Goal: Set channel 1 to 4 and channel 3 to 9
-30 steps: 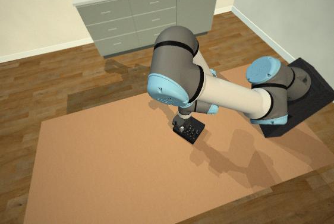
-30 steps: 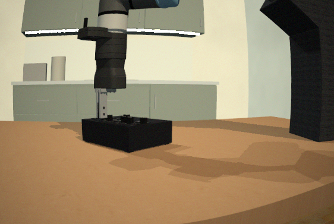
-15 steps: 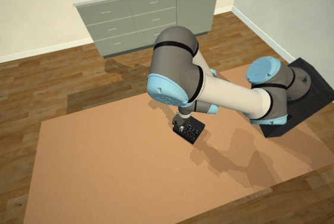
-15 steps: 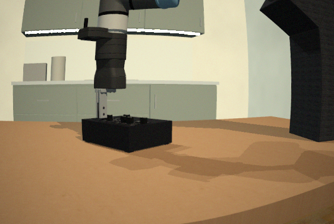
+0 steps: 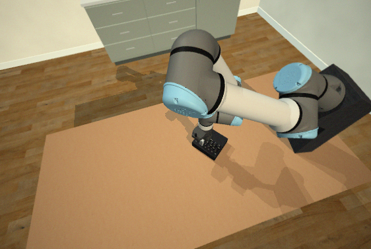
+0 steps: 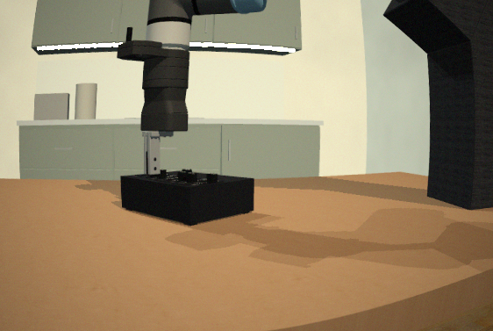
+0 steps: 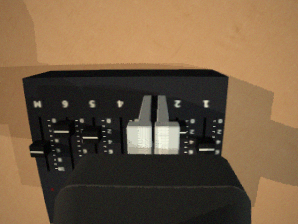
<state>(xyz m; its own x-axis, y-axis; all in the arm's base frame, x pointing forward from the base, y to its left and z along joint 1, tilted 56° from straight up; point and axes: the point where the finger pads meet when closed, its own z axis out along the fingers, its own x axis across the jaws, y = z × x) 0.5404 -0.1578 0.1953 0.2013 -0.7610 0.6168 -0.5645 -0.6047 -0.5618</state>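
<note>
Right now my hand is 10 mm past the channel 2 cap, 20 mm to the left of it and 10 mm above it. Round my hand: channel 5 cap: 40 mm behind, 40 mm to the left, 10 mm below; channel 3 cap: 20 mm behind, 10 mm below; channel 1 cap: 10 mm behind, 50 mm to the right, 10 mm below.
</note>
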